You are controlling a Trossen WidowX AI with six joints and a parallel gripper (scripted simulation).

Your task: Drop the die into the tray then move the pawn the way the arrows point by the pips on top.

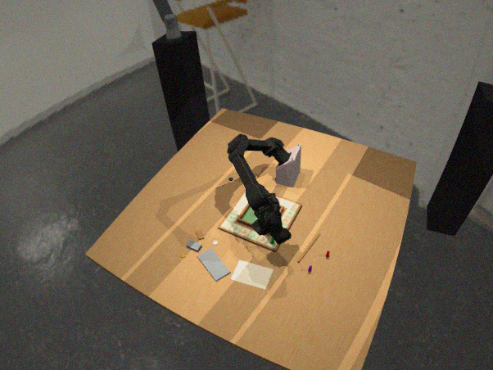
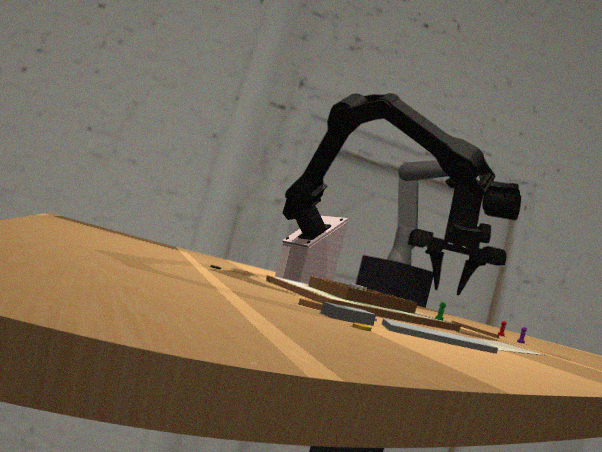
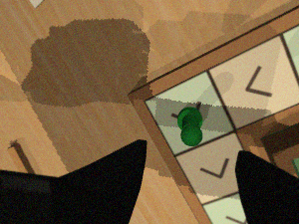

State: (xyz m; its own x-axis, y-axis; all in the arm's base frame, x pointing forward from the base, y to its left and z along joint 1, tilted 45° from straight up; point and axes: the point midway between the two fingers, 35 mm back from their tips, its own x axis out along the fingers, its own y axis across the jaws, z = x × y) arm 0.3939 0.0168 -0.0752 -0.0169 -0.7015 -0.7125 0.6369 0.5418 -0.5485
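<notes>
Now: the green pawn 40 mm below my gripper tip. From my gripper tip the other things lie so: wooden stick 30 mm behind, 160 mm to the left, 60 mm below; paper sheet 170 mm ahead, 30 mm to the right, 60 mm below; white die 130 mm behind, 110 mm to the right, 40 mm below.
</notes>
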